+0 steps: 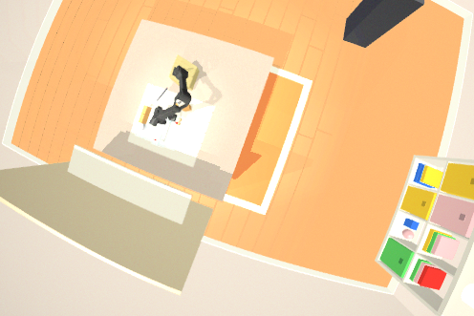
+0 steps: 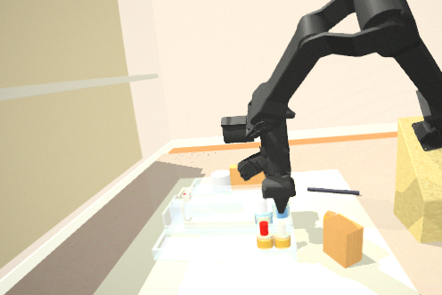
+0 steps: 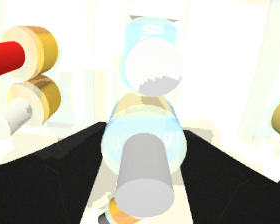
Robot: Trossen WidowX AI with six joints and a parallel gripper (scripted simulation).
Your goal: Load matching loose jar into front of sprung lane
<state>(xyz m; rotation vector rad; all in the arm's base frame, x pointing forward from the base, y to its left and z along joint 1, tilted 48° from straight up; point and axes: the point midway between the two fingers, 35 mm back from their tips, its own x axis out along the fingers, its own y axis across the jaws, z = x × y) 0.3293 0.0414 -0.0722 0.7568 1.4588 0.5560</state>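
Now: gripper tip 15 cm short of the clear sprung lane, 4 cm to the left of it and 3 cm above it. Round my gripper tip: dark rod: 16 cm behind, 14 cm to the right, 4 cm below.
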